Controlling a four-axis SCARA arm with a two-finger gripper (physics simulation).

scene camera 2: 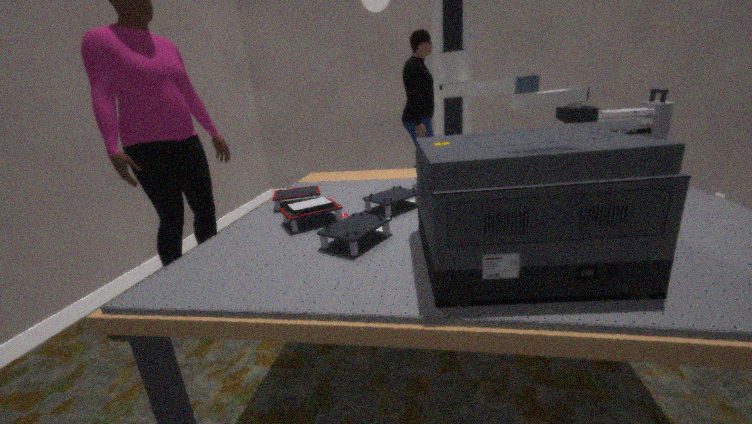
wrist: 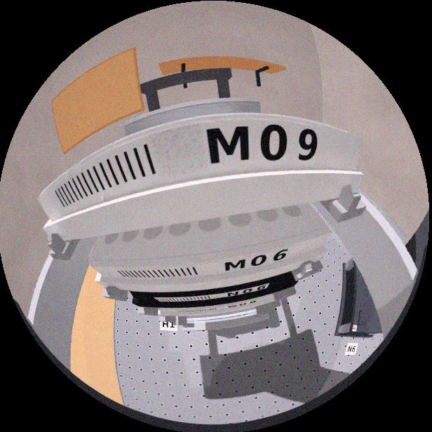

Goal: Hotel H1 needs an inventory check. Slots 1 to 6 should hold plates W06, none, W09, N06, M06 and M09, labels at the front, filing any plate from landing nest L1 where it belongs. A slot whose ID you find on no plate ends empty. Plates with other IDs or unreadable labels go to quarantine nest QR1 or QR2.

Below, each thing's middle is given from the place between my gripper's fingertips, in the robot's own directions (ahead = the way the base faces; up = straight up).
Scene:
Now: the black plate N06 (wrist: 232, 293) 30 mm below my hand and 20 mm to the right of it.

